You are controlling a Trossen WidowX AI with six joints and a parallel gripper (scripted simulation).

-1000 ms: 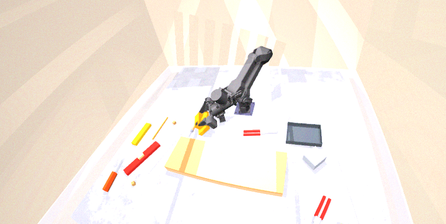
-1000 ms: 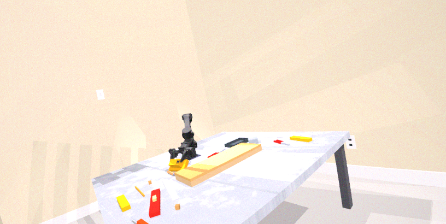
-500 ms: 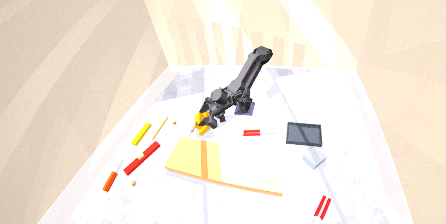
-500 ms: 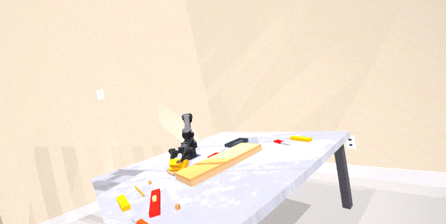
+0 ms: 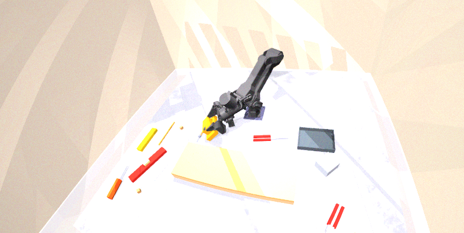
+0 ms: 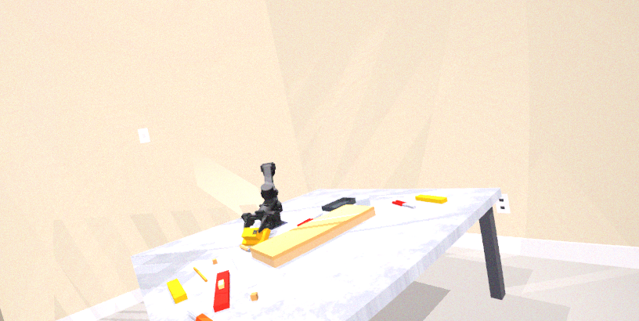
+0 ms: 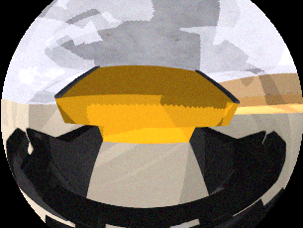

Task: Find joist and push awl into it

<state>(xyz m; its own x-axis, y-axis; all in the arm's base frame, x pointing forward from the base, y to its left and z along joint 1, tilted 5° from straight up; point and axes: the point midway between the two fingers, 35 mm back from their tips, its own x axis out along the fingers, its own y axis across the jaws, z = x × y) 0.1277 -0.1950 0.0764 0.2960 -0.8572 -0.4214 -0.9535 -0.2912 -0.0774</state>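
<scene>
Right now my gripper tip is 10 mm short of the stud finder, 10 mm to the right of it and 10 mm above it. Also, from my gripper tip: square light (30 mm ahead, 10 mm above); then thin orange stick (20 mm ahead, 250 mm to the right, 60 mm below); then awl (20 mm ahead, 40 mm to the right, 50 mm below).
</scene>
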